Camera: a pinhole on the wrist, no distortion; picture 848 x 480 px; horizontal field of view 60.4 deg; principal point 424.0 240.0 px. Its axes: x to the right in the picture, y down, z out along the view. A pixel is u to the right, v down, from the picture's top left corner.
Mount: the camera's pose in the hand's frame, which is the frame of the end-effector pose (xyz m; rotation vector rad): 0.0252 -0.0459 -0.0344 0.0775 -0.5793 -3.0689
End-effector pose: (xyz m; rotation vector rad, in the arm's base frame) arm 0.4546 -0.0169 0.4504 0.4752 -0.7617 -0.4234
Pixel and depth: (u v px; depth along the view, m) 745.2 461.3 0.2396
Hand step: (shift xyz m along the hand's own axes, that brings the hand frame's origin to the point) -0.0922 -0.0293 0.2102
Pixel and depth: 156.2 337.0 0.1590
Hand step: 0.0755 -0.0062 0.1239
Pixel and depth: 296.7 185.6 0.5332
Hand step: 0.0902 0.1876 0.4512
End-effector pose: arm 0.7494 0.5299 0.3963 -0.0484 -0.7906 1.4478
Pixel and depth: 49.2 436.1 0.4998
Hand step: 0.2571 0.0175 0.4912
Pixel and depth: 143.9 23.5 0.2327
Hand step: 0.1019 0.1055 0.1609
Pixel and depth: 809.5 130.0 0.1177
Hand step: -0.0433 0.0118 0.0657
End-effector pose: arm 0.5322 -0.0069 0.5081 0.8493 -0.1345 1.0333
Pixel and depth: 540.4 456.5 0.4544
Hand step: -0.0698 -0.0082 0.4341
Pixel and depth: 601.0 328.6 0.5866
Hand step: -0.1470 0.0973 0.5307
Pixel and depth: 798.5 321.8 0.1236
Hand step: -0.0446 -0.0155 0.0827
